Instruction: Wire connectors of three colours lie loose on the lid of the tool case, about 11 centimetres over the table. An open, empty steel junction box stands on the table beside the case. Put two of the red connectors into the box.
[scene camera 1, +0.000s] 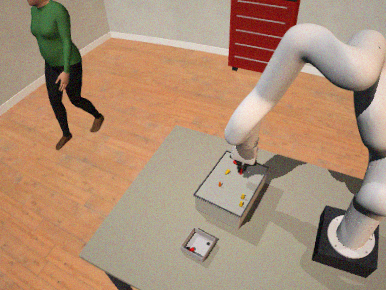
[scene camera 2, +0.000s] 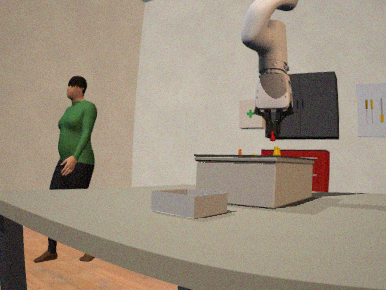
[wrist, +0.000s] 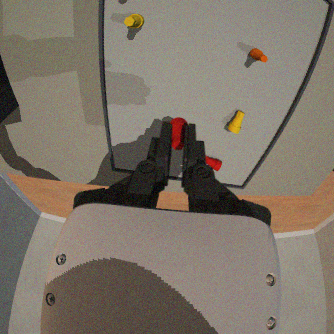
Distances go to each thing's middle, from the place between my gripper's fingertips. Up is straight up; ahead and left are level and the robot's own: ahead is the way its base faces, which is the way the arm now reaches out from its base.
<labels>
I see my gripper 30 mm short of the tool case (scene camera 2: 264, 181), 20 mm to the right of it and 110 mm above it. Also, from my hand: steel junction box (scene camera 2: 189, 203) (80 mm ahead, 310 mm to the left, 150 mm below).
</labels>
